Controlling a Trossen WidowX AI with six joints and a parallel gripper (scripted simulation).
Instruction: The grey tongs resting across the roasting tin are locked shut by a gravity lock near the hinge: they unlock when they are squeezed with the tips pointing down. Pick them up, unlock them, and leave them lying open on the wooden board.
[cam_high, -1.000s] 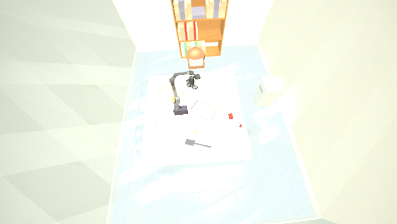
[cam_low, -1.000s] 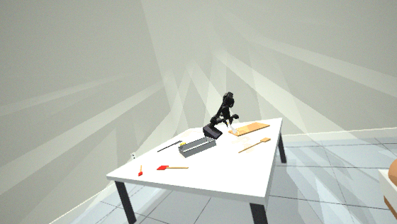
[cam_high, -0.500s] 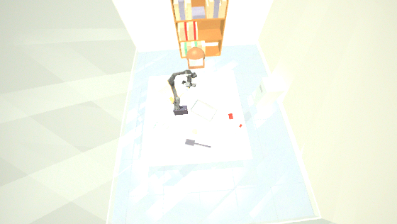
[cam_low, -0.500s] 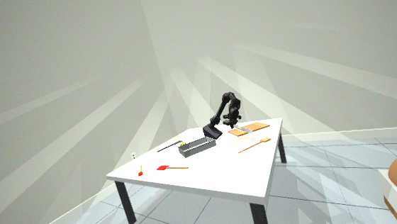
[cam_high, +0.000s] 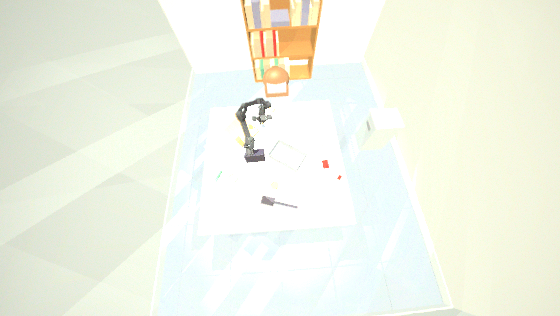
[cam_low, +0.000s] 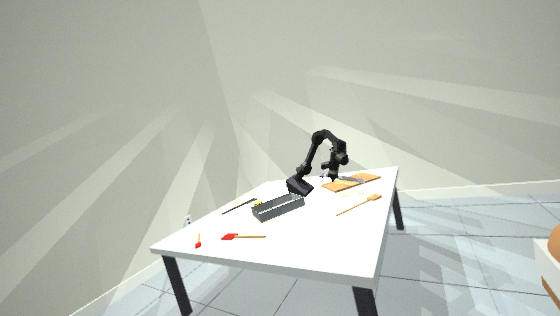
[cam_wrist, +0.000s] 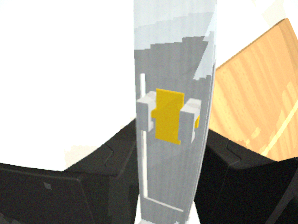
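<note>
My gripper tip is 4 cm below the yellow lock piece, 1 cm to the left of it and 1 cm short of it. From my gripper tip the other things lie so: wooden board (25 cm behind, 9 cm below, 2 cm to the left); red spatula (59 cm ahead, 32 cm to the right, 9 cm below); grey roasting tin (30 cm to the right, 24 cm ahead, 7 cm below).
</note>
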